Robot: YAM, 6 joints.
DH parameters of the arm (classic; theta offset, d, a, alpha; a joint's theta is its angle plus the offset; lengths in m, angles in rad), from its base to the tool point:
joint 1: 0 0.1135 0.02 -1.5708
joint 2: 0 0 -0.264 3.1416
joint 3: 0.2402 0 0.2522 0
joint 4: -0.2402 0 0.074 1.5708
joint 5: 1.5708 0 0 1.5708
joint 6: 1.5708 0.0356 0 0
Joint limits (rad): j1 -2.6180..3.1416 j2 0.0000..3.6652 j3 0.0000..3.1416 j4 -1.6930..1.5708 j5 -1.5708..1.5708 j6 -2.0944..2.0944
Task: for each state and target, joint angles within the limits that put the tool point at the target. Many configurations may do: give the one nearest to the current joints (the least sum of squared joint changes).
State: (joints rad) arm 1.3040 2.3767 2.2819 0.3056 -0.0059 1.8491
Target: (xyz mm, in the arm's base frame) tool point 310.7 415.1 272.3
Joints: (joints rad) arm 0.9298 2.1427 1.7649 0.1138 0.0224 1.8491
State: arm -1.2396 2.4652 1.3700 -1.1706 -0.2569 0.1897
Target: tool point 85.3 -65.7 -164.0
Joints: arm -0.7741 3.2440 1.1571 -0.9815 -0.3635 0.1897
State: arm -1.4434 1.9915 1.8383 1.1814 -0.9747 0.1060
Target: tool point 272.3 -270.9 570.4
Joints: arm -0.8516 2.0062 2.2862 0.9466 -0.8350 0.1060
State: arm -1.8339 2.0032 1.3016 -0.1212 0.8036 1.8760
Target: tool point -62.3 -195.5 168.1
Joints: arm -1.7460 1.2993 0.6243 -0.6302 0.8722 1.8760
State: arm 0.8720 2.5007 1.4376 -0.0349 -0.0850 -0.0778
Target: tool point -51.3 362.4 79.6
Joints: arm 1.6943 2.0392 1.0740 -0.2495 -0.1774 -0.0778
